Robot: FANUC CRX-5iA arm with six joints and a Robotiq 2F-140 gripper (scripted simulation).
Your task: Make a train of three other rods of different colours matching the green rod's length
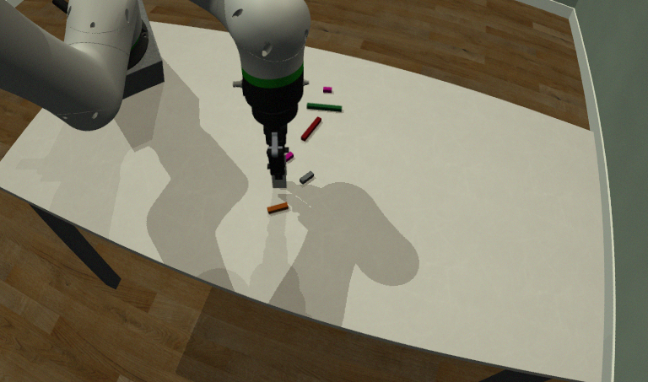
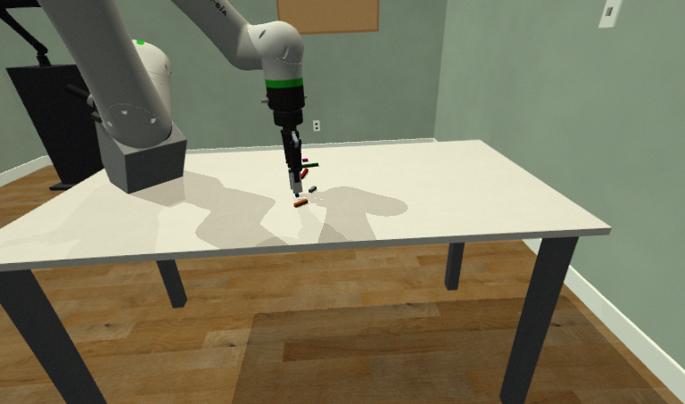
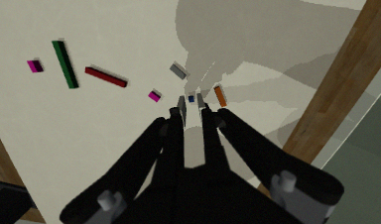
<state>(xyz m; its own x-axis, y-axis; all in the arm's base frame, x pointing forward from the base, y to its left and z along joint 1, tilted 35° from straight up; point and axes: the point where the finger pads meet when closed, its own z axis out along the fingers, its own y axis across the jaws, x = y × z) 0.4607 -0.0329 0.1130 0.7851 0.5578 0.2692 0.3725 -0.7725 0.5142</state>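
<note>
The small blue rod is 5 cm below my hand. Also, from my hand: grey rod: 4 cm ahead, 4 cm to the left, 5 cm below; orange rod: 2 cm ahead, 5 cm to the right, 5 cm below; red rod: 16 cm to the left, 5 cm below.
</note>
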